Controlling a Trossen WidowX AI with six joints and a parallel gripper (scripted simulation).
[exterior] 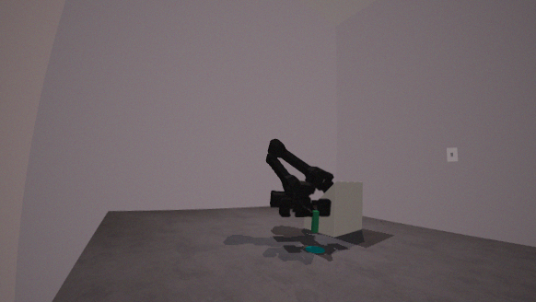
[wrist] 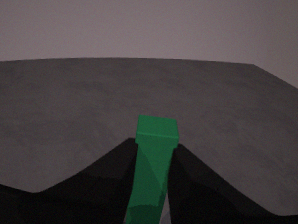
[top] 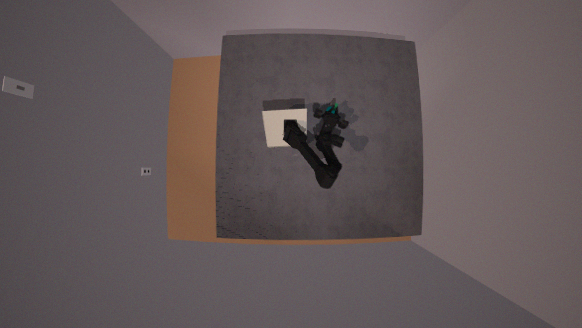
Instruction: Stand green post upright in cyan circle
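Right now the cyan circle is 110 mm below my gripper tip. Round my gripper tip: green post 20 mm below.
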